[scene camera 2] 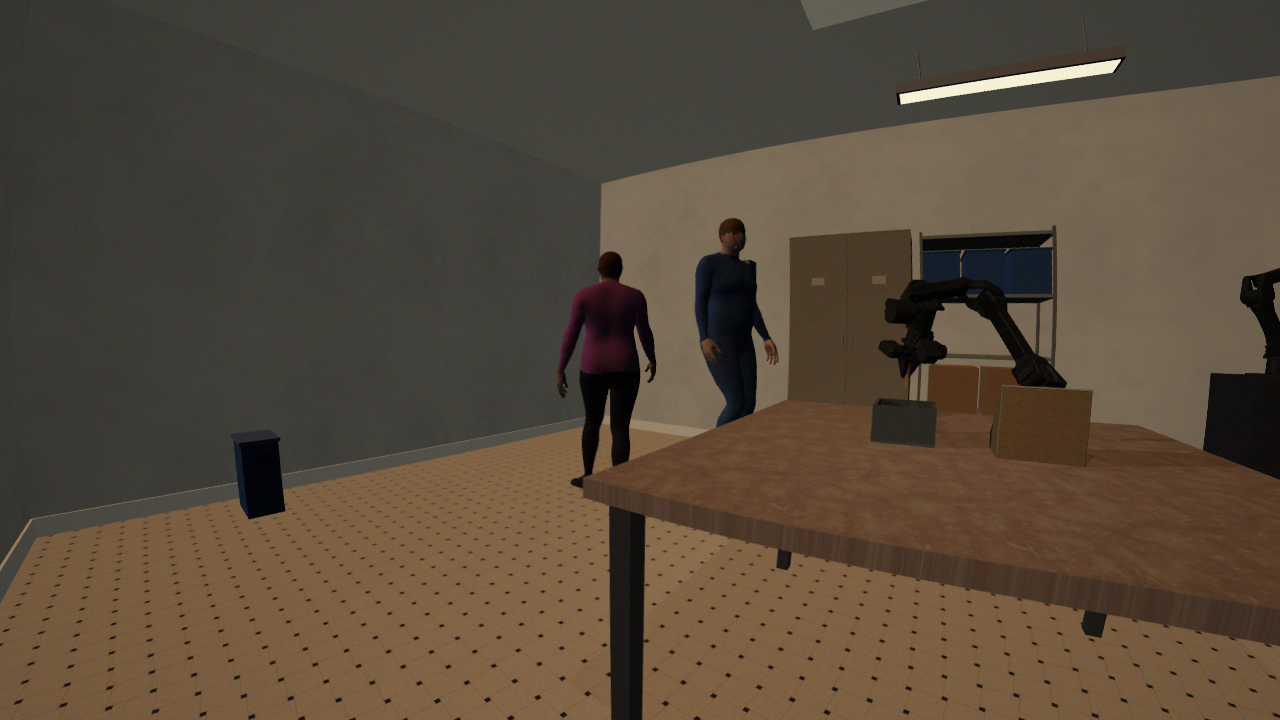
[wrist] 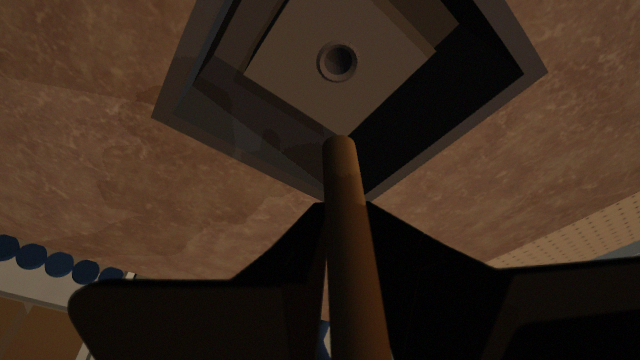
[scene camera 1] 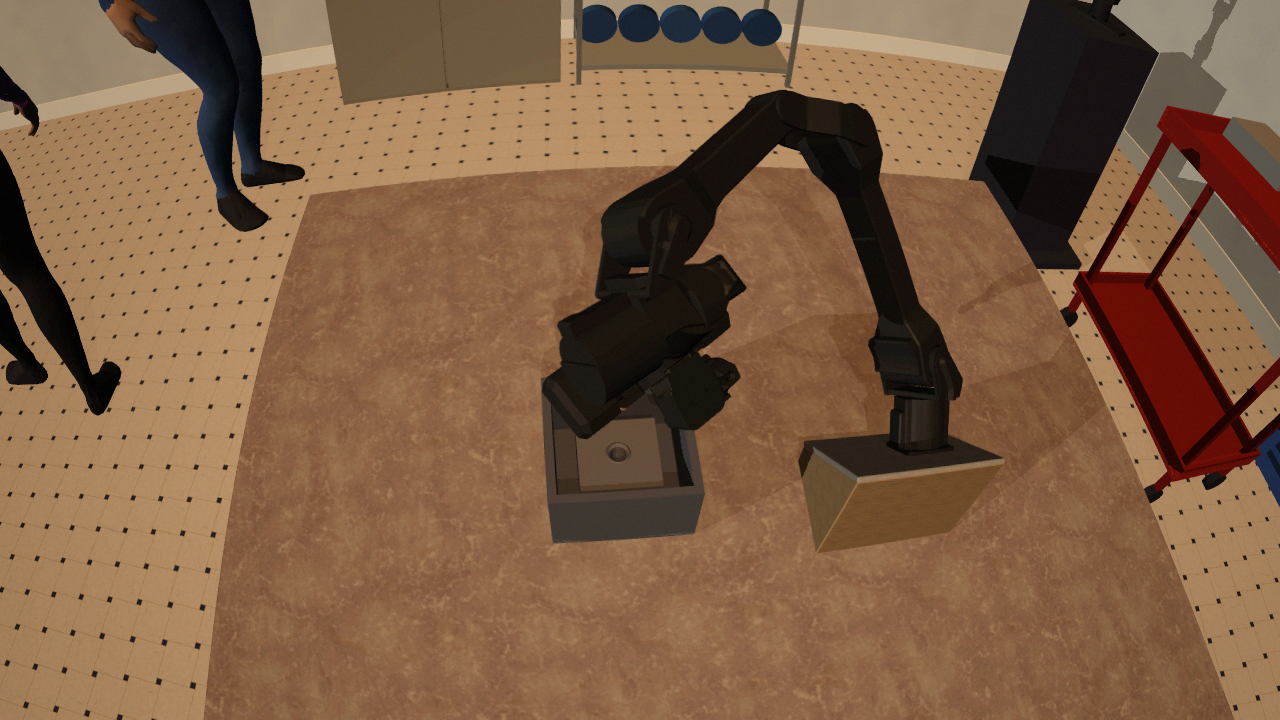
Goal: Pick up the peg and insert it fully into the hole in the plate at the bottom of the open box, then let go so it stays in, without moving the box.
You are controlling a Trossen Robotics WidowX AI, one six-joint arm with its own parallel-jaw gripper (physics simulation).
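Places are measured from the arm's base along level axes (x back, y right, z up), in centimetres.
Pixels of known places: gripper, fingertip midpoint: (scene camera 2: 904,377) (wrist: 341,212); arm's base at its link origin: (scene camera 2: 1048,413) (scene camera 1: 919,447).
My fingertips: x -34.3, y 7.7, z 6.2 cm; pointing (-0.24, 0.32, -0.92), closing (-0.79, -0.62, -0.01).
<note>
For each thing: its top centre in the pictures, then the offset to it from my fingertips. Level surfaces: height alone.
- orange-brown peg at its top centre: (scene camera 2: 908,356) dz +5.7, dx +0.8, dy -1.1 cm
- open box at its top centre: (wrist: 343,91) (scene camera 1: 619,433) (scene camera 2: 905,403) dz -6.9, dx +0.5, dy -1.6 cm
- pale plate at its top centre: (wrist: 338,63) (scene camera 1: 618,452) dz -10.6, dx +0.5, dy -1.6 cm
- brown table at its surface level: dz -16.7 cm
The orange-brown peg (scene camera 2: 908,376) (wrist: 345,225) is held between the fingers of my gripper (scene camera 2: 906,363) (wrist: 341,212), which is shut on it. In the scene camera 2 view the peg points down, its lower end a little above the open box (scene camera 1: 623,519) (scene camera 2: 904,424) (wrist: 450,135). In the wrist view the peg's tip overlaps the box's near inner corner, apart from the hole (scene camera 1: 617,452) (wrist: 337,61) in the pale plate (scene camera 1: 597,474) (wrist: 295,65). The arm hides the box's back part in the scene camera 1 view, and the fingertips are hidden there.
The box stands on the brown table (scene camera 1: 402,582) (scene camera 2: 805,501). The arm's base sits on a wooden block (scene camera 1: 904,514) (scene camera 2: 1043,425) to the right of the box. A red cart (scene camera 1: 1154,376) stands beyond the table's right edge. Two people stand beyond the table.
</note>
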